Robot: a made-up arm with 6 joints.
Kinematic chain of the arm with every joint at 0, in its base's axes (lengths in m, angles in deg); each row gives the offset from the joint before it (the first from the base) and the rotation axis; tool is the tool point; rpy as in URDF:
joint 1: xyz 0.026 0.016 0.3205 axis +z
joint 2: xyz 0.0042 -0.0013 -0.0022 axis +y
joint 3: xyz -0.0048 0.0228 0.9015 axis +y
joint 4: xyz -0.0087 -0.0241 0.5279 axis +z
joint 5: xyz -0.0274 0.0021 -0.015 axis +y
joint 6: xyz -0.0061 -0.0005 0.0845 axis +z
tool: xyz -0.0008 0.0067 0.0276 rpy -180 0 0
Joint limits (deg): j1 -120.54..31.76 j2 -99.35..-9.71 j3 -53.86..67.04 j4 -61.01..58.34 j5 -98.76..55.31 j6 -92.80..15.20
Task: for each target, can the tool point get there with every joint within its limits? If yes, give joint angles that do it. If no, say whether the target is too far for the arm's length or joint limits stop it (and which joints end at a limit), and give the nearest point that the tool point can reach.
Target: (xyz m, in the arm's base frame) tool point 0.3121 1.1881 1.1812
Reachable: yes | joints -102.92 -64.96 31.98 -12.31 -14.93 -41.92
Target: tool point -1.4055 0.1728 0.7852
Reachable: yes | joints -6.11 -70.82 -3.37 -7.46 24.81 -18.21
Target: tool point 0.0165 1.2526 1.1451
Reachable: yes | joints -89.44 -65.71 24.04 -15.69 15.40 -58.16
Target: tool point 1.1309 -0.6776 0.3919
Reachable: no: joint limits stop it (at a limit: joint 2, joint 3, joint 5) | nearest point 0.3334 -0.1770 1.4696 | short by 1.431 m
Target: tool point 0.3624 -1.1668 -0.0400
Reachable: no: joint limits stop it (at a limit: joint 1, joint 2, joint 3, joint 4, joint 5, joint 6) | nearest point -0.7861 -0.6220 -0.3072 | short by 1.299 m
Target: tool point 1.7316 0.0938 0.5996
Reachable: no: too far | nearest point 0.7236 0.9578 0.6692 | short by 1.329 m
